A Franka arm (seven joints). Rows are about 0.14 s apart.
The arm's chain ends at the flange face. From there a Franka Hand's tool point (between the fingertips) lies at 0.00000 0.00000 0.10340 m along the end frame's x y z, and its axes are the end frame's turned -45 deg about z.
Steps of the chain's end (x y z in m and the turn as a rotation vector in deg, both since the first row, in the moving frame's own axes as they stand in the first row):
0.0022 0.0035 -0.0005 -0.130 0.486 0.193
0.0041 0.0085 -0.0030 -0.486 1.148 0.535
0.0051 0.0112 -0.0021 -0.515 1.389 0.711
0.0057 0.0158 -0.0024 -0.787 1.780 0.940
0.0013 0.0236 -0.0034 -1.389 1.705 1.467
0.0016 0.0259 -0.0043 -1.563 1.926 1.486
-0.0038 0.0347 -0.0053 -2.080 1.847 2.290
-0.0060 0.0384 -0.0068 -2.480 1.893 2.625
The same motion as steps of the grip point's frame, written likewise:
-0.0005 0.0048 -0.0005 -0.436 0.252 0.193
-0.0023 0.0110 -0.0030 -1.155 0.468 0.535
-0.0032 0.0140 -0.0021 -1.346 0.618 0.711
-0.0059 0.0185 -0.0025 -1.815 0.702 0.940
-0.0154 0.0216 -0.0035 -2.188 0.223 1.467
-0.0168 0.0239 -0.0044 -2.467 0.257 1.486
-0.0276 0.0269 -0.0054 -2.777 -0.165 2.290
-0.0323 0.0285 -0.0070 -3.092 -0.415 2.625

